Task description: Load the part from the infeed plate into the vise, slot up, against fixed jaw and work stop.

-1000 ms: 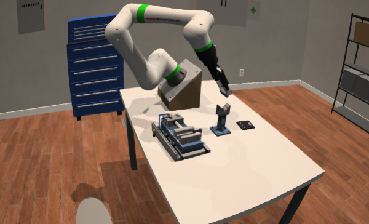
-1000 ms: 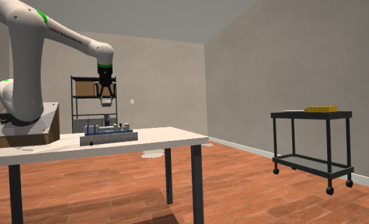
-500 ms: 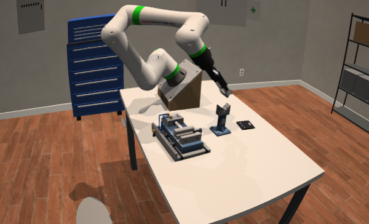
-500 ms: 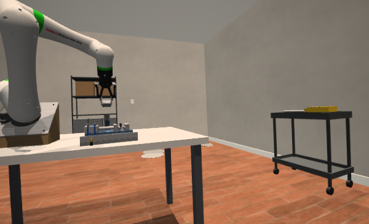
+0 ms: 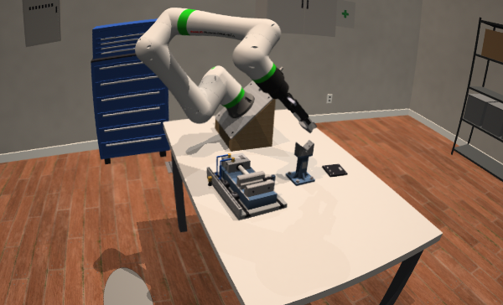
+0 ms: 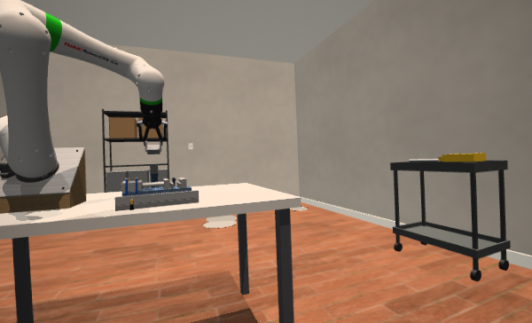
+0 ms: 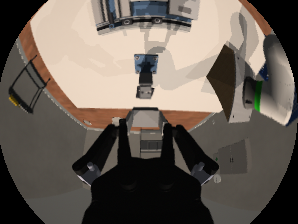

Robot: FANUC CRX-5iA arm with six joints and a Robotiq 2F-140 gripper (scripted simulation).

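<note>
My hand is 20 mm to the right of the part and 20 mm above it. The rest, counted from my hand: dark infeed plate (20 mm behind, 190 mm to the left, 250 mm below).
</note>
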